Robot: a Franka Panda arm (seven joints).
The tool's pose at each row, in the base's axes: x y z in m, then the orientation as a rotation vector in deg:
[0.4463 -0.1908 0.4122 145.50 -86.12 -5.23]
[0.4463 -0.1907 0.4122 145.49 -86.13 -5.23]
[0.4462 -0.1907 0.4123 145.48 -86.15 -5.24]
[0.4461 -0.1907 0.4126 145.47 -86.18 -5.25]
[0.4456 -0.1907 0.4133 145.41 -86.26 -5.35]
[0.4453 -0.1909 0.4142 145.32 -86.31 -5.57]
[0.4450 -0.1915 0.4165 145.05 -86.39 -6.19]
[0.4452 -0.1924 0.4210 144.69 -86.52 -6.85]
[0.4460 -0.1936 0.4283 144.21 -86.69 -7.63]
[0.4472 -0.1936 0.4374 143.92 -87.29 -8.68]
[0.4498 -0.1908 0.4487 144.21 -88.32 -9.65]
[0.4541 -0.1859 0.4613 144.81 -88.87 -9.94]
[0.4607 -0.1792 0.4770 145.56 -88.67 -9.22]
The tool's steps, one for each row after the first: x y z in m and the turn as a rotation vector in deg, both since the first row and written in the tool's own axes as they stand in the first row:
[-0.0001 0.0000 0.0000 0.00 0.00 0.01]
[-0.0001 0.0001 -0.0001 -0.01 -0.01 0.02]
[-0.0002 0.0002 -0.0004 0.00 -0.02 0.04]
[-0.0004 0.0008 -0.0010 -0.05 -0.08 0.10]
[-0.0003 0.0013 -0.0018 -0.16 -0.19 0.15]
[0.0002 0.0023 -0.0039 -0.53 -0.48 0.26]
[0.0012 0.0034 -0.0083 -0.95 -0.77 0.42]
[0.0030 0.0047 -0.0154 -1.48 -1.11 0.64]
[0.0040 0.0054 -0.0245 -1.75 -1.82 1.02]
[0.0033 0.0040 -0.0363 -1.37 -2.82 1.42]
[0.0016 0.0005 -0.0499 -0.75 -3.39 1.49]
[-0.0004 -0.0053 -0.0672 -0.06 -3.18 1.14]

